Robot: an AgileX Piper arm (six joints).
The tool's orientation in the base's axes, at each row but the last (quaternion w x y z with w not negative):
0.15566 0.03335 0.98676 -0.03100
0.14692 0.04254 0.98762 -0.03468
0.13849 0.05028 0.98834 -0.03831
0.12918 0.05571 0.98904 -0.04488
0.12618 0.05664 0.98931 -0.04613
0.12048 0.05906 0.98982 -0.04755
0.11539 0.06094 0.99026 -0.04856
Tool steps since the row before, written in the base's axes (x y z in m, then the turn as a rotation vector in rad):
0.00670 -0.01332 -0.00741 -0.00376 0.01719 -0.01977
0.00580 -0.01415 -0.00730 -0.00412 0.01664 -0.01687
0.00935 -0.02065 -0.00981 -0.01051 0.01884 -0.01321
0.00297 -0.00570 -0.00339 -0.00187 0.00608 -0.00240
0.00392 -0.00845 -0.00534 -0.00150 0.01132 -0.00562
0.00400 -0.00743 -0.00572 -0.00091 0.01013 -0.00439
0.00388 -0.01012 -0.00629 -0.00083 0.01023 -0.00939
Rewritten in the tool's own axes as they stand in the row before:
-0.00482 -0.01238 0.01003 0.01065 0.01784 0.01640
-0.00443 -0.01311 0.00978 0.01010 0.01710 0.01357
-0.00805 -0.01885 0.01378 0.01539 0.01835 0.00814
-0.00253 -0.00503 0.00460 0.00302 0.00597 0.00121
-0.00326 -0.00746 0.00700 0.00401 0.01145 0.00386
-0.00324 -0.00637 0.00726 0.00302 0.01025 0.00293
-0.00338 -0.00897 0.00807 0.00412 0.01077 0.00778

